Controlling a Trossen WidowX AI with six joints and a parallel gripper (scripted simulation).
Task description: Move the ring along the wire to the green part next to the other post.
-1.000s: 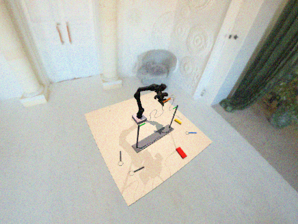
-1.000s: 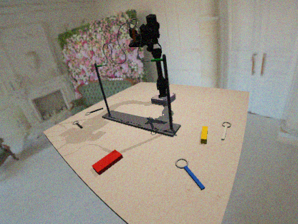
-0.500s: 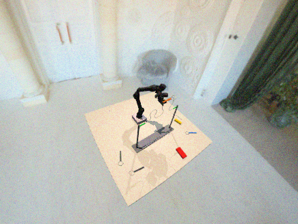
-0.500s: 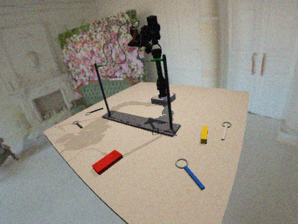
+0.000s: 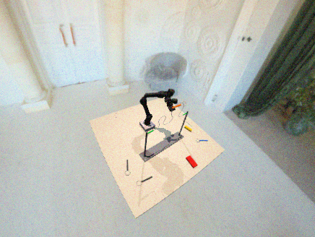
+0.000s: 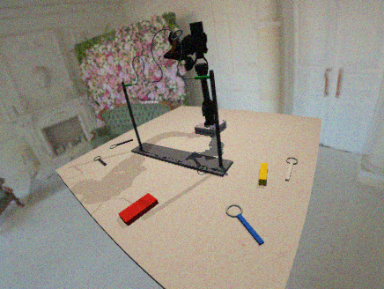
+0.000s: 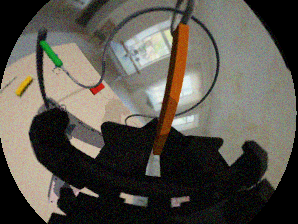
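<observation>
Now: gripper tip 80 mm to the right of the orange-handled ring, 50 mm below it and 10 mm short of it. The rest, counted from my gripper tip: red block: 480 mm below, 390 mm ahead, 50 mm to the left; yellow block: 480 mm below, 420 mm to the left, 50 mm ahead; blue-handled ring: 490 mm below, 400 mm to the left, 290 mm ahead.
</observation>
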